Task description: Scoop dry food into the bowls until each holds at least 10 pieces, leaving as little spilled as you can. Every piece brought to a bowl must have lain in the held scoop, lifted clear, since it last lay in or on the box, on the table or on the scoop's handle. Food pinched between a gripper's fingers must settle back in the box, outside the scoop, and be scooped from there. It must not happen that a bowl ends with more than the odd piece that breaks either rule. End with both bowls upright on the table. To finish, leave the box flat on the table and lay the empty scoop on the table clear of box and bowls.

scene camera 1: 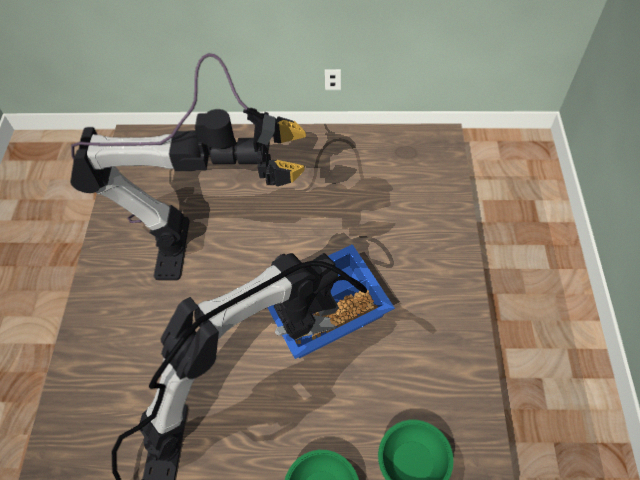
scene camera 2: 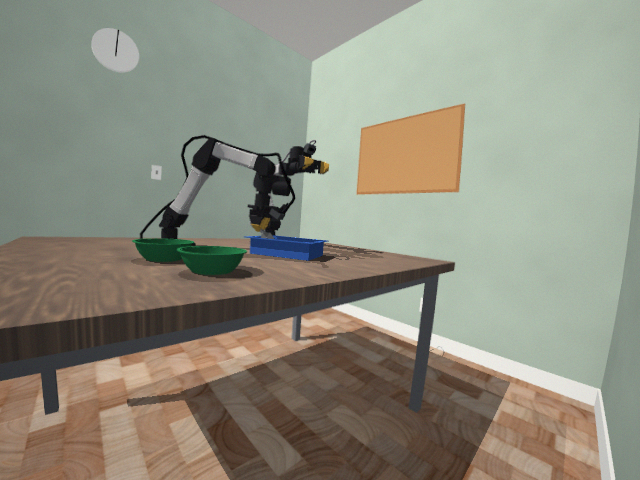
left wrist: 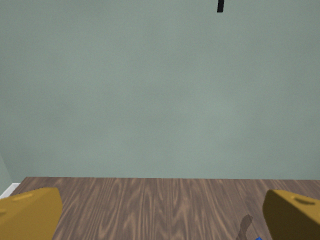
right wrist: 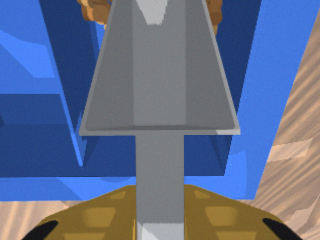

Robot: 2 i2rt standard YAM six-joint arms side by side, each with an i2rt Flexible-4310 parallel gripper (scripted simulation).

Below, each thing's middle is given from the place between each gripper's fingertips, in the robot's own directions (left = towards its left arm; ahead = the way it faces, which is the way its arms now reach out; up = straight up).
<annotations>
The blue box (scene camera 2: pixel 301 249) lies 8 cm ahead of my right hand (scene camera 1: pixel 294 329), 8 cm to the left of it and 5 cm below it. From my right hand the other things lie so: grey scoop (right wrist: pixel 159 77) 3 cm ahead, 1 cm to the left, 3 cm below.
My left hand (scene camera 1: pixel 305 151) is 3 cm short of the blue box, 19 cm to the left of it and 36 cm above it. The rest, counted from my left hand: grey scoop 2 cm behind, 26 cm to the right, 34 cm below.
</annotations>
